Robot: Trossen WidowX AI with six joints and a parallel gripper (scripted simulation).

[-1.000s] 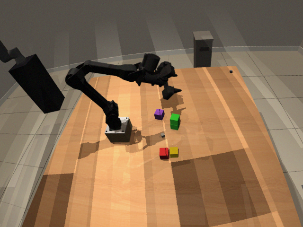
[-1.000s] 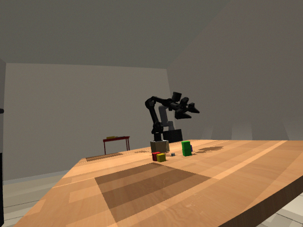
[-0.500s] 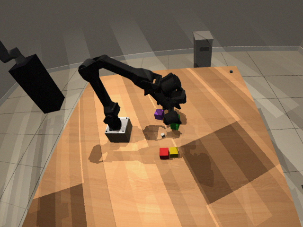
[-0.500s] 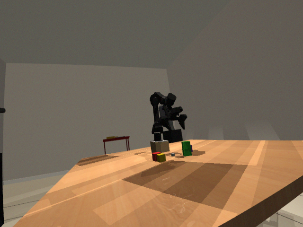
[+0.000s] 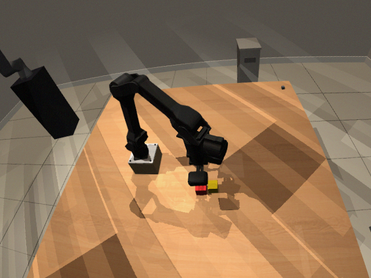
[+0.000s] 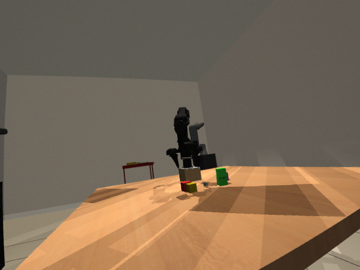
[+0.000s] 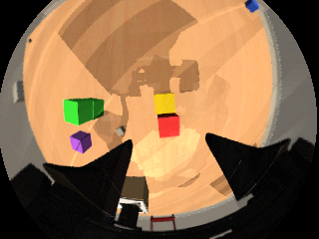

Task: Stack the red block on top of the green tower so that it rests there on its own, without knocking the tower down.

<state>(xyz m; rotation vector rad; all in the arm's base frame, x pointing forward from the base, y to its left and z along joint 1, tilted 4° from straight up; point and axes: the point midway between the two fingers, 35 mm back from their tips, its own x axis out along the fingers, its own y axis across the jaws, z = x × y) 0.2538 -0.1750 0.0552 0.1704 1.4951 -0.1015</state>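
Right now the red block is 2 cm behind my gripper tip, 1 cm to the right of it and 10 cm below it. The rest, counted from my gripper tip: small dark cube (61 cm ahead, 58 cm to the left, 11 cm below); then purple block (1 cm behind, 26 cm to the left, 10 cm below); then yellow block (3 cm ahead, 1 cm to the right, 10 cm below).
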